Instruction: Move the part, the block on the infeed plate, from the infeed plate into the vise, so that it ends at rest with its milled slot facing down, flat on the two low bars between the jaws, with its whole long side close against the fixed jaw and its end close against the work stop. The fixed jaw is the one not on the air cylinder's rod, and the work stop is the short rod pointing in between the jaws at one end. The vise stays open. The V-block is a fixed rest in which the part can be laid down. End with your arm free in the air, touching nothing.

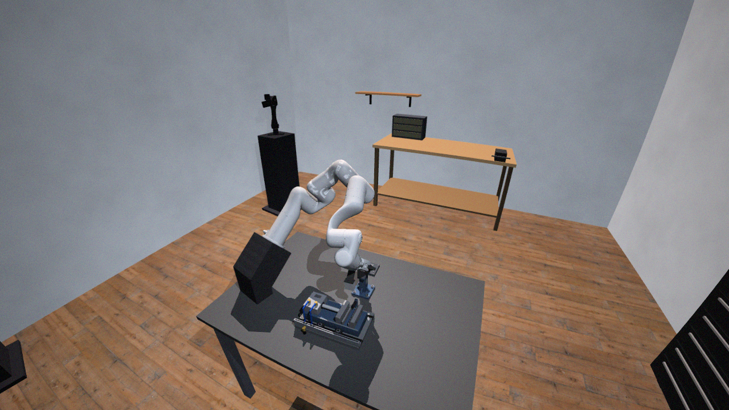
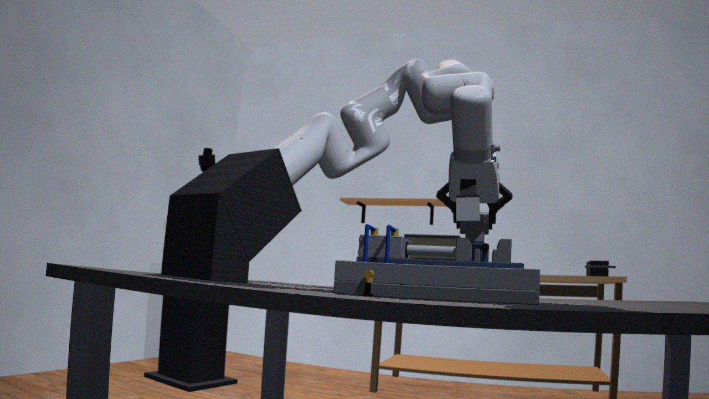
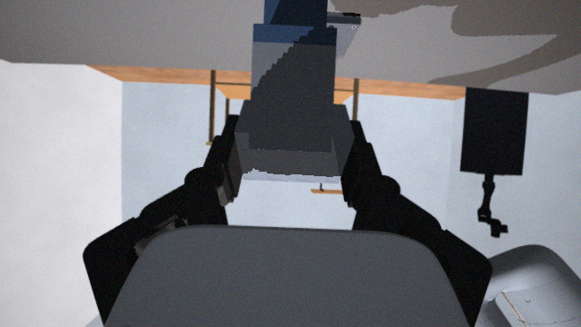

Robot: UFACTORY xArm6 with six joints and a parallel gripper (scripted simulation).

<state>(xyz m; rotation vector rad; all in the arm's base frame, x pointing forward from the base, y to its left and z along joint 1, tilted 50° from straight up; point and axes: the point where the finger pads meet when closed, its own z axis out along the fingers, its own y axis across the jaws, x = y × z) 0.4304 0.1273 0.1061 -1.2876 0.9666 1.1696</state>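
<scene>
Right now my hand is 1 cm to the right of the part and 1 cm above it. From my hand the other things lie so: moving jaw: 4 cm ahead, 21 cm to the right, 9 cm below; work stop: 6 cm ahead, 16 cm to the right, 7 cm below; fixed jaw: 10 cm ahead, 20 cm to the right, 9 cm below.
</scene>
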